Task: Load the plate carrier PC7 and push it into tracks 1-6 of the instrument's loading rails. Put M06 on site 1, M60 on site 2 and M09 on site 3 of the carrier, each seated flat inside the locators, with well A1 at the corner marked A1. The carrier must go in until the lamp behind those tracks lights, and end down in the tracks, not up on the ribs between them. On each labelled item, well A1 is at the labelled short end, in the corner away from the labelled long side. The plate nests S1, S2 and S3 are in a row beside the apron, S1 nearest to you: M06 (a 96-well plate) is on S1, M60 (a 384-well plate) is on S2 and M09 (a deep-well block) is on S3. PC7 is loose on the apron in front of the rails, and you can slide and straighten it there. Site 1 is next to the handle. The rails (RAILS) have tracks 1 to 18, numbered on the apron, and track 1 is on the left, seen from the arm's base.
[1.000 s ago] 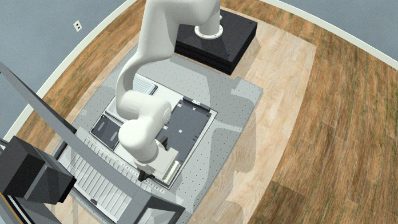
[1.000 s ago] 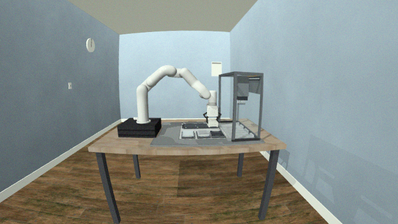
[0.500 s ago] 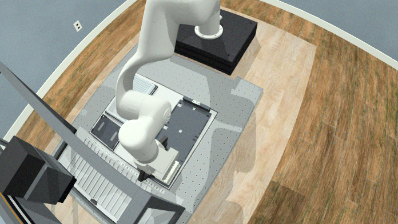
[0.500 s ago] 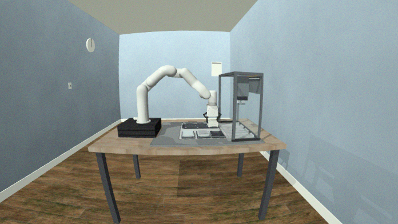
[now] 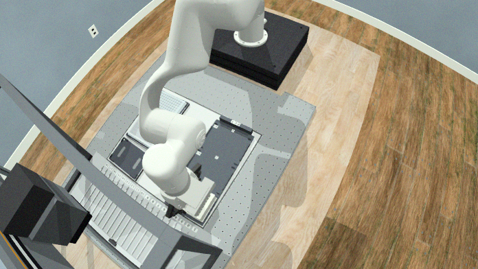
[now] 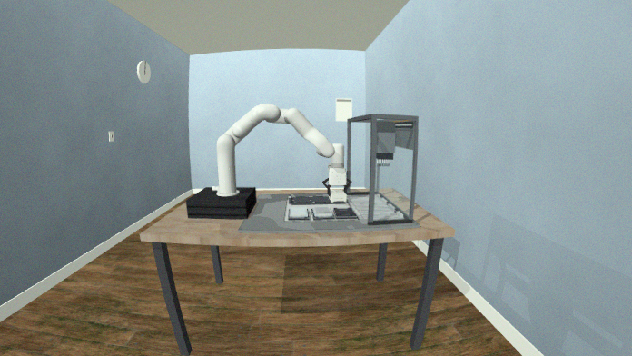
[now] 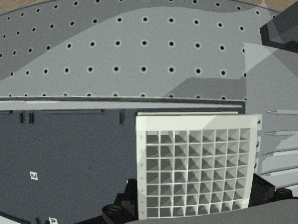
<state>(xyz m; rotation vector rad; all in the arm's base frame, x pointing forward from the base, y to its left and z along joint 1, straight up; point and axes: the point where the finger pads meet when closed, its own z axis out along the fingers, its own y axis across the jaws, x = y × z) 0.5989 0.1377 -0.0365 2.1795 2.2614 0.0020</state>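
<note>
Now: hand 260 mm to the left of the plate nest S2, 110 mm past it and 40 mm above it. Also, from my hand: carrier PC7: 110 mm behind, 30 mm below; plate nest S1: 260 mm to the right, 220 mm behind, 40 mm below; plate nest S3: 260 mm to the right, 40 mm below.
</note>
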